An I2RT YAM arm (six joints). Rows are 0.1 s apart.
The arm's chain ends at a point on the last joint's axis. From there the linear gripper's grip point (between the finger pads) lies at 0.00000 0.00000 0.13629 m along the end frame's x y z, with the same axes.
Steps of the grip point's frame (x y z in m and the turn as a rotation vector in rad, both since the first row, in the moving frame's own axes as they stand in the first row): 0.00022 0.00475 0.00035 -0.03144 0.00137 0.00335; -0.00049 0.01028 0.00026 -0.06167 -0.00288 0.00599; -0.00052 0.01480 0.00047 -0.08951 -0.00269 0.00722; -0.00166 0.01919 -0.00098 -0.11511 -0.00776 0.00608
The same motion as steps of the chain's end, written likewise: 0.00004 0.00047 0.00042 -0.03144 0.00137 0.00335; -0.00007 0.00188 0.00052 -0.06167 -0.00288 0.00599; -0.00011 0.00262 0.00102 -0.08951 -0.00269 0.00722; -0.00056 0.00354 -0.00007 -0.11511 -0.00776 0.00608
